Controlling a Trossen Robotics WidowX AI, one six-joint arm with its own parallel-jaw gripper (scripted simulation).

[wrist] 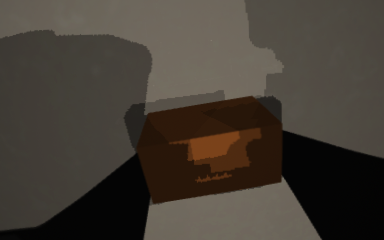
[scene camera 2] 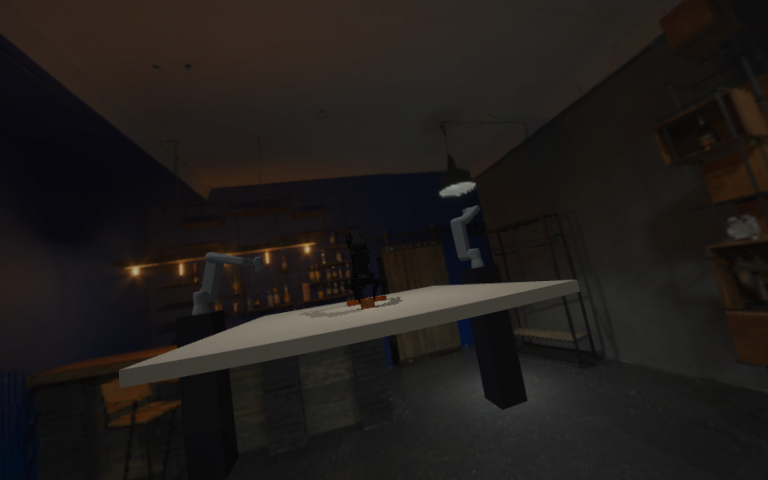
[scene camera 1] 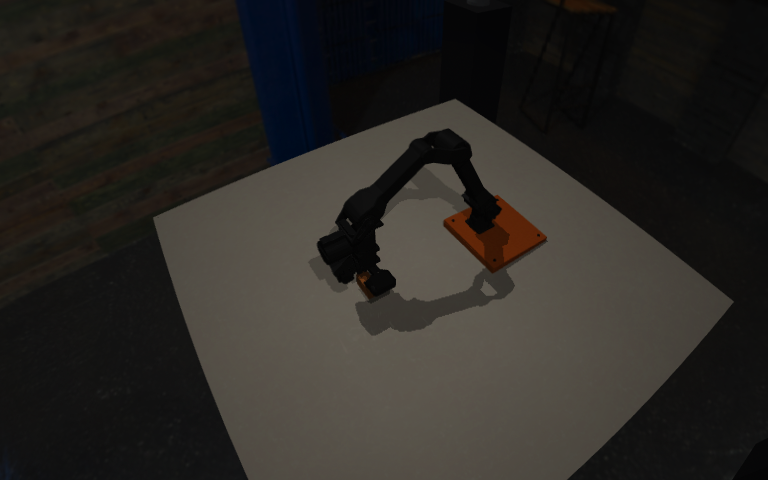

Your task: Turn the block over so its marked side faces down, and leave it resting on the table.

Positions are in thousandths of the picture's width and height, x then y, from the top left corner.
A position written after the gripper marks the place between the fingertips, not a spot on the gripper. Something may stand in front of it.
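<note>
Scene camera 1 shows the gripper (scene camera 1: 479, 591). The wrist view takes in the gripper (wrist: 546, 619) as well, together with an orange block (wrist: 582, 610).
</note>
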